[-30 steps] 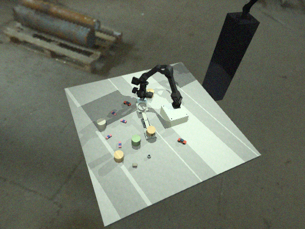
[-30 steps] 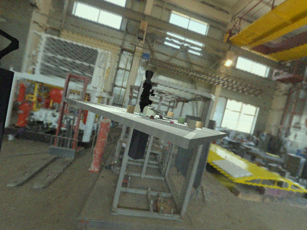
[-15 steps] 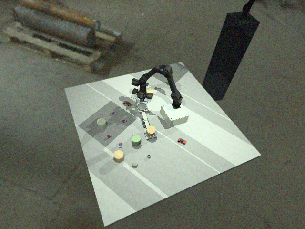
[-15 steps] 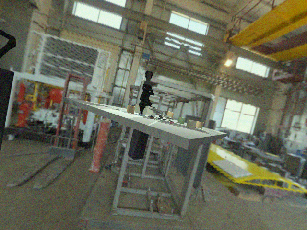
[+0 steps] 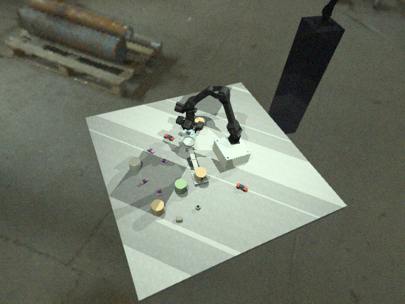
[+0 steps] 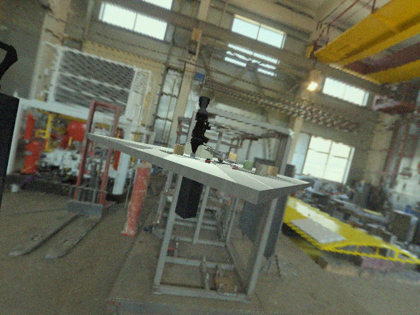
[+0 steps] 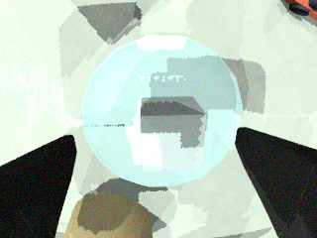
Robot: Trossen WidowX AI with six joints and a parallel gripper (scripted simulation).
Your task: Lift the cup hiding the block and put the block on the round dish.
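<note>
Right now my gripper tip is 1 cm short of the grey block and 1 cm above it. Also, from my gripper tip: cream cup: 39 cm ahead, 21 cm to the left; pale blue round dish: 3 cm below; balance: 4 cm ahead, 25 cm to the left, 1 cm above.
</note>
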